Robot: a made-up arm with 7 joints.
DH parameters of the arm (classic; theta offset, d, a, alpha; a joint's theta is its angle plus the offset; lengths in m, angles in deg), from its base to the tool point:
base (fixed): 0 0.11 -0.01 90
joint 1: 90 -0.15 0.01 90
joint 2: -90 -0.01 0.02 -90
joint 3: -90 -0.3 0 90
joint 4: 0 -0.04 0.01 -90
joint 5: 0 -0.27 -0.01 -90
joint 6: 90 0.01 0.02 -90
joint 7: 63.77 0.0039 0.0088 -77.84
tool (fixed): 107.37 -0.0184 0 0
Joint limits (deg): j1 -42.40..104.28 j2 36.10..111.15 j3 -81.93..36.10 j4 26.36..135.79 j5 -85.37..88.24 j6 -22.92..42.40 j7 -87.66..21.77
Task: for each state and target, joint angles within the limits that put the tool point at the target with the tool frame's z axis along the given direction. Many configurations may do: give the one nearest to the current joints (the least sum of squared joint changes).
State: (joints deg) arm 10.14 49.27 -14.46 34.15 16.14 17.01 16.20
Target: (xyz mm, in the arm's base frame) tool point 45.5 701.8 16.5 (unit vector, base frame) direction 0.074 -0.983 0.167
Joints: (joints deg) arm -13.62 95.57 -70.41 41.07 26.81 39.23 20.88
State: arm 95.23 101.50 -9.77 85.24 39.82 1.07 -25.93
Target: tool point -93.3 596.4 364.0 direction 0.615 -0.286 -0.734
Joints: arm 93.10 103.05 -24.07 62.15 29.07 -4.34 -22.18
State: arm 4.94 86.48 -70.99 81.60 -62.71 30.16 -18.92
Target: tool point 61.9 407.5 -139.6 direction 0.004 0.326 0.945
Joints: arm -7.81 94.25 -78.26 99.29 -75.29 5.25 13.37
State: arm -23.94 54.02 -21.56 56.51 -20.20 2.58 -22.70
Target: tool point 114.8 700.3 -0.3 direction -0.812 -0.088 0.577
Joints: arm -29.14 91.39 -43.04 33.13 -27.38 -7.49 -30.21
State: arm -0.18 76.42 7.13 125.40 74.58 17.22 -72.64
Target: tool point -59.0 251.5 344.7 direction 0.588 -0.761 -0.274
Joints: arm 47.57 90.90 33.63 135.79 55.11 -11.95 -87.66
